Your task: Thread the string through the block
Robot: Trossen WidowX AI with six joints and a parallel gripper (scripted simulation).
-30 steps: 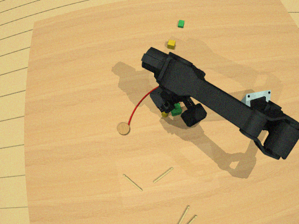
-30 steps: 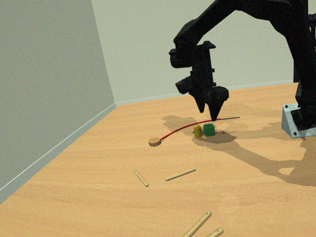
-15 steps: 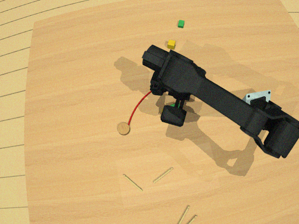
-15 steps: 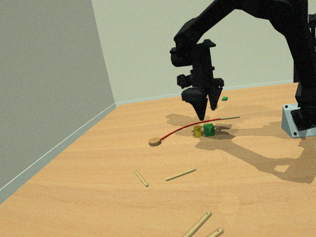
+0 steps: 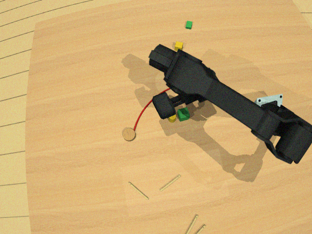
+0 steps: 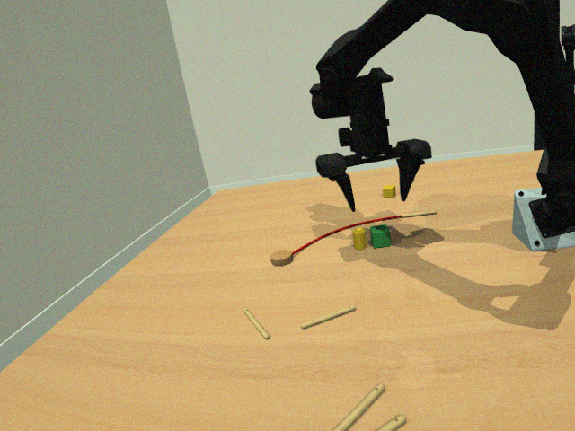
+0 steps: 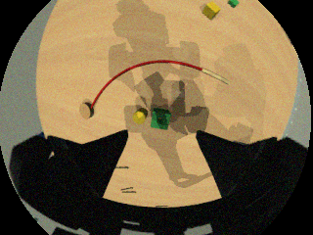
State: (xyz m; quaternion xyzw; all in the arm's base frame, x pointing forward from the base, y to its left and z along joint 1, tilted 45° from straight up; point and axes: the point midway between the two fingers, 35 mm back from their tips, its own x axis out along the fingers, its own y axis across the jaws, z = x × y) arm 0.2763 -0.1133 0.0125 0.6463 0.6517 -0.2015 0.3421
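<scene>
The green block lies 6 cm below my gripper tip. From my gripper tip the other things lie so: round wooden button: 18 cm ahead, 2 cm to the left, 7 cm below; then yellow cylinder: 4 cm ahead, 6 cm below; then thin stick: 8 cm behind, 11 cm to the right, 7 cm below.
</scene>
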